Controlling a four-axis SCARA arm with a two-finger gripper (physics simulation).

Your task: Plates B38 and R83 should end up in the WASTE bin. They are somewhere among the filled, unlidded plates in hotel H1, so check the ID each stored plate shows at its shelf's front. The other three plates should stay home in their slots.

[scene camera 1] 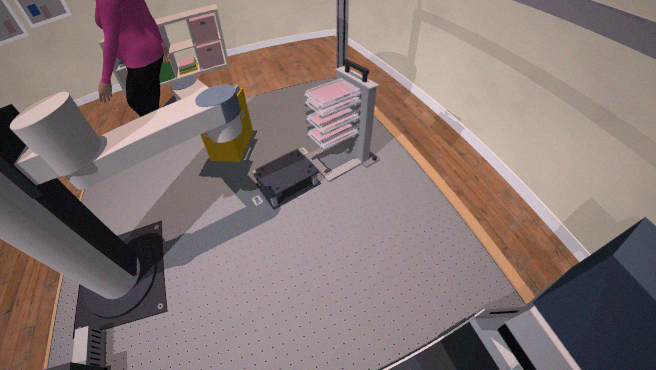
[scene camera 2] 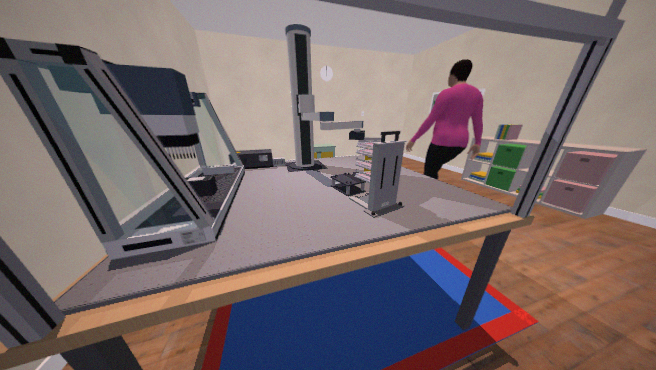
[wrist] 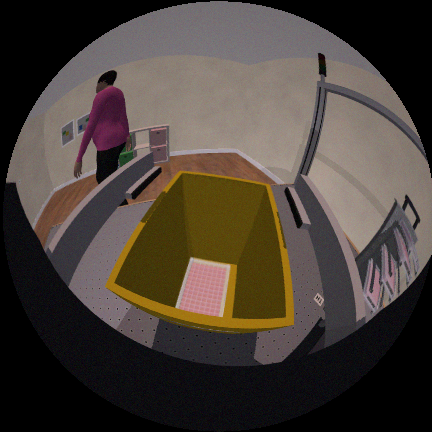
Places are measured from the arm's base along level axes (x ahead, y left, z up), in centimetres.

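Pixels of known places: gripper, between the fingertips: (wrist: 222,167); arm's base, origin of its link: (scene camera 1: 122,277) (scene camera 2: 305,166).
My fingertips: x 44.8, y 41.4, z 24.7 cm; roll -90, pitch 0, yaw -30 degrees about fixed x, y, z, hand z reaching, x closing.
For each thing: its top centre in the pictures, then the offset to it from my fingertips. "*": a spot on its surface instead. Level surfaces: height alone.
- yellow WASTE bin, centre of its top: (wrist: 213,218) (scene camera 1: 218,100) dx -1.3, dy -2.1, dz -3.4 cm
- filled pink plate, centre of its top: (wrist: 203,287) dx -1.7, dy -1.6, dz -21.3 cm
- dark raised platform, centre of its top: (wrist: 332,352) (scene camera 1: 284,168) (scene camera 2: 347,176) dx +12.4, dy -28.5, dz -16.4 cm
- label reading H1, centre of its top: (wrist: 318,298) dx +21.7, dy -16.2, dz -23.4 cm
- large machine, a spot on its surface: (scene camera 1: 600,290) * dx +25.0, dy -89.8, dz +22.3 cm
- table, height of its surface: dz -23.3 cm
The yellow WASTE bin (scene camera 1: 225,152) (wrist: 225,215) stands below the arm's head. In the wrist view a filled pink plate (wrist: 205,290) lies low inside the bin, partly hidden by the near wall; its ID does not show. My gripper (wrist: 222,167) is open and empty above the bin, its fingers apart on either side of the bin's opening; in scene camera 2 the gripper (scene camera 2: 357,135) is small beside the hotel top. Hotel H1 (scene camera 1: 368,120) (scene camera 2: 385,175) (wrist: 382,237) holds several filled plates (scene camera 1: 333,92) one above another. Their IDs are not readable.
A dark raised platform (scene camera 1: 287,172) (scene camera 2: 348,181) stands between the bin and the hotel. A label reading H1 (wrist: 318,299) is on the table. A large machine (scene camera 1: 600,290) (scene camera 2: 155,95) stands across the table (scene camera 1: 325,260). A person in pink (scene camera 1: 135,40) (scene camera 2: 457,117) (wrist: 110,117) stands beyond the table.
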